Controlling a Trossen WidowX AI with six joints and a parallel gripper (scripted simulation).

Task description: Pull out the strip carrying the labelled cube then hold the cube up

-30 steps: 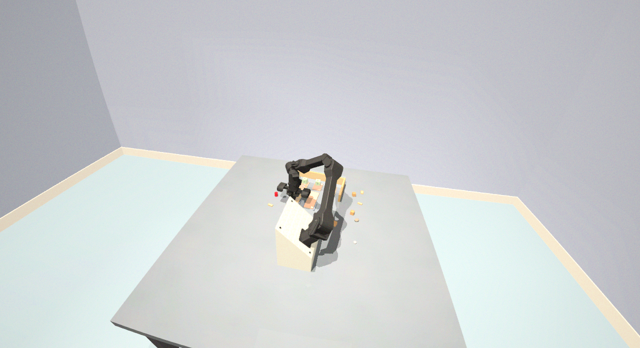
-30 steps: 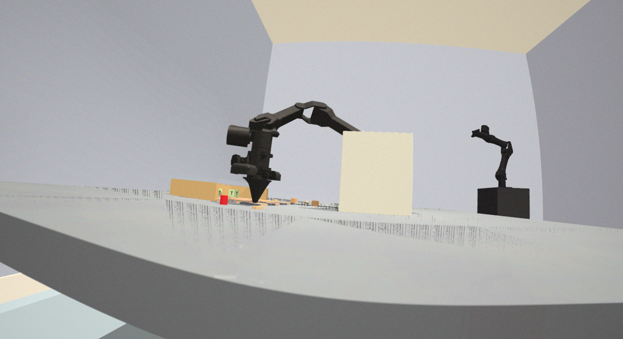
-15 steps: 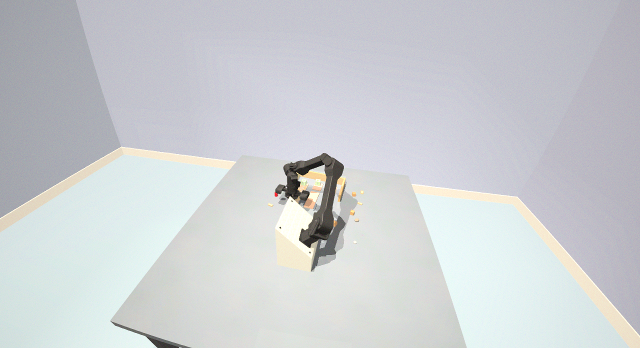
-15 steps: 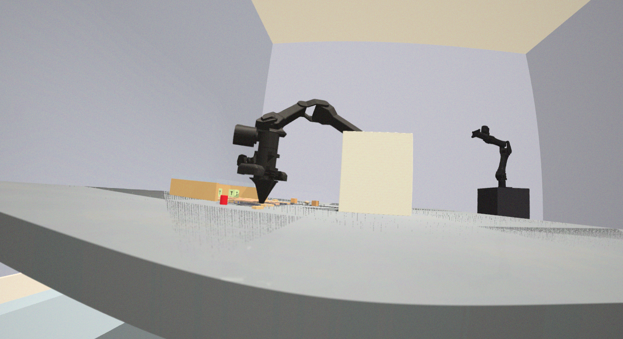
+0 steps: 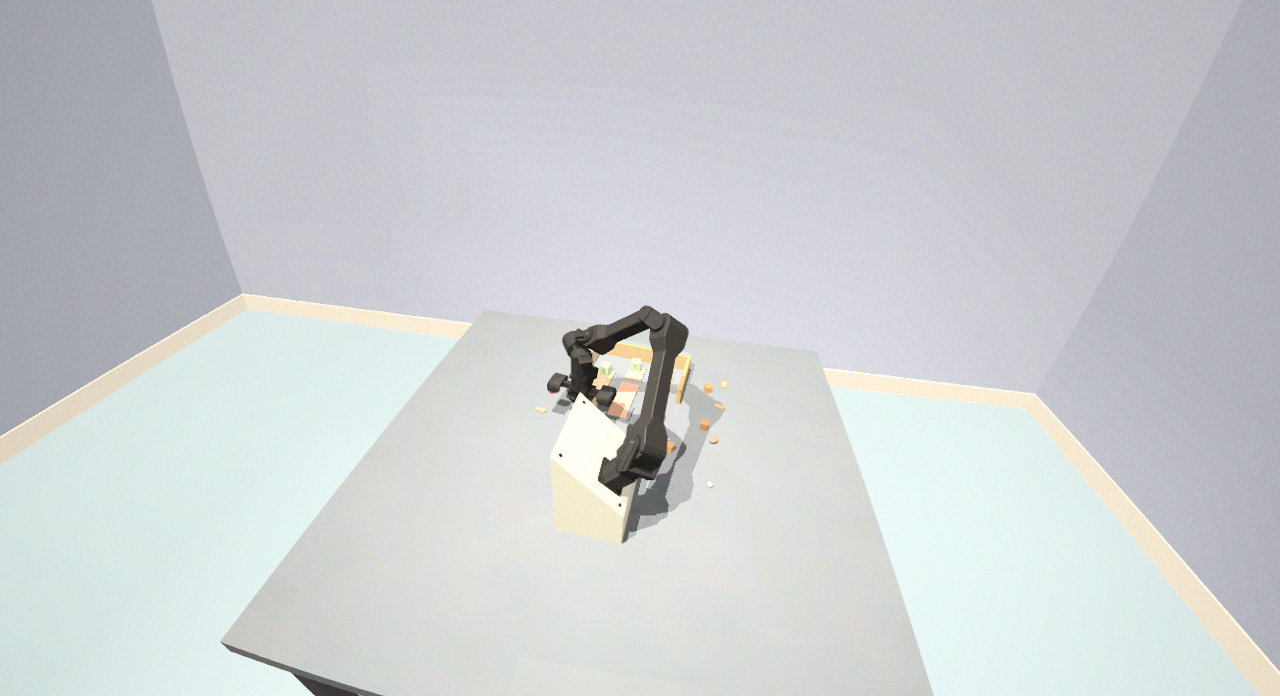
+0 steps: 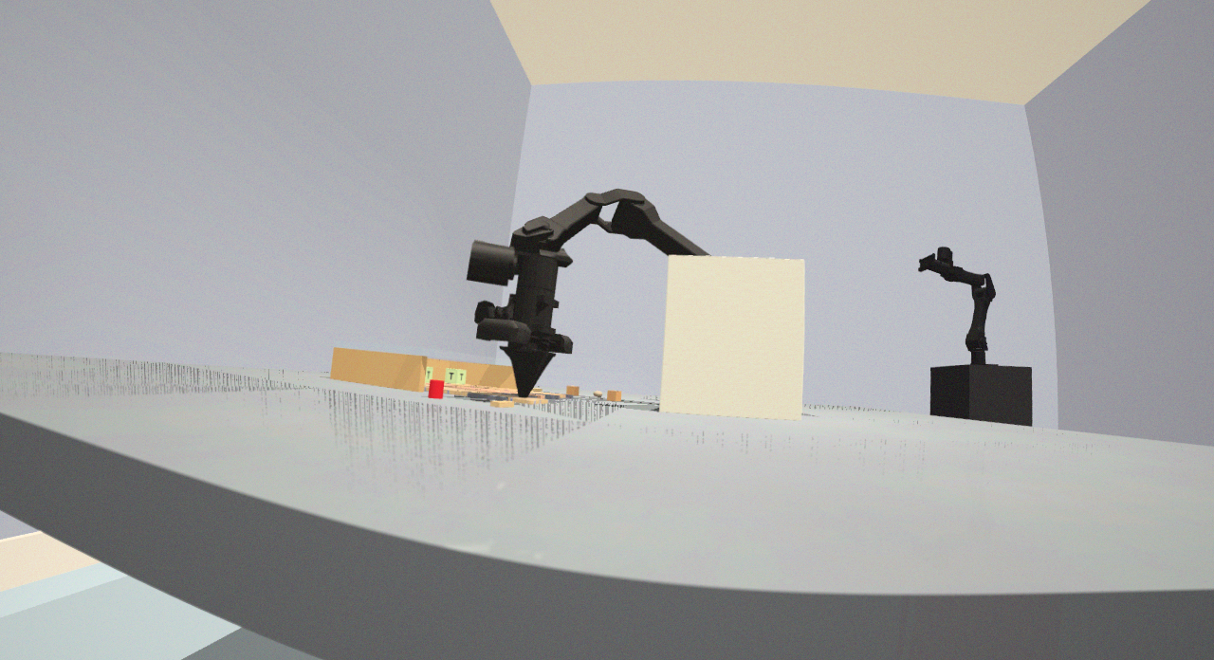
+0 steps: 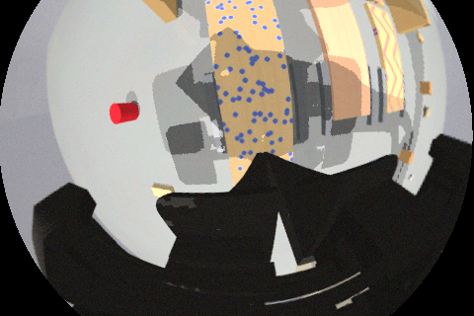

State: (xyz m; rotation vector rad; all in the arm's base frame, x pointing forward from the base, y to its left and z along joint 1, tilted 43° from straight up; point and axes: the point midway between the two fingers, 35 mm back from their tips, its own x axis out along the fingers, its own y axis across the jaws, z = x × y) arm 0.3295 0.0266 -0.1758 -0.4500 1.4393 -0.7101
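Now: gripper tip 11 cm to the right of the red block, 8 cm short of it and 1 cm below it.
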